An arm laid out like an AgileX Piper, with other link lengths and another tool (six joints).
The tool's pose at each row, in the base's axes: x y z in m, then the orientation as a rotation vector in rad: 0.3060, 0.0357, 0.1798, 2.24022, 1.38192, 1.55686; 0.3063, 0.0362, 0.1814, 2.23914, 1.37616, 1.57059; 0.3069, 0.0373, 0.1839, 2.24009, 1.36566, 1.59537; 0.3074, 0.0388, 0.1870, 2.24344, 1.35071, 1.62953; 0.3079, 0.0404, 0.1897, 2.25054, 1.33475, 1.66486; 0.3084, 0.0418, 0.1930, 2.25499, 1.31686, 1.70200; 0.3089, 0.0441, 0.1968, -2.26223, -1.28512, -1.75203; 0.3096, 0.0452, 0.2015, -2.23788, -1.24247, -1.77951; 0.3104, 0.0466, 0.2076, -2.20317, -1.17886, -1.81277; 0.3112, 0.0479, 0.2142, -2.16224, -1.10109, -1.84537; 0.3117, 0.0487, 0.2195, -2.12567, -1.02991, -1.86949; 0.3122, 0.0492, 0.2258, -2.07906, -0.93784, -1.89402
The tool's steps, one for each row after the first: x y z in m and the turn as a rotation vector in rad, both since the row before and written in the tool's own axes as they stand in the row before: 0.0015, 0.0007, -0.0003, -0.00340, 0.00836, 0.00461; 0.0026, 0.0010, -0.0003, -0.00446, 0.01505, 0.01031; 0.0033, 0.0010, -0.0004, -0.00500, 0.02064, 0.01579; 0.0031, 0.0007, -0.0001, -0.00311, 0.02118, 0.01898; 0.0034, 0.0010, -0.0004, -0.00511, 0.02220, 0.01836; 0.0044, 0.0006, -0.0001, -0.00327, 0.03269, 0.03299; 0.0045, 0.0018, -0.0007, -0.00861, 0.02938, 0.02402; 0.0059, 0.0022, -0.0008, -0.01017, 0.04082, 0.03758; 0.0063, 0.0022, -0.0008, -0.01030, 0.04686, 0.04780; 0.0051, 0.0017, -0.0006, -0.00833, 0.04082, 0.04512; 0.0060, 0.0020, -0.0007, -0.00975, 0.05060, 0.06012
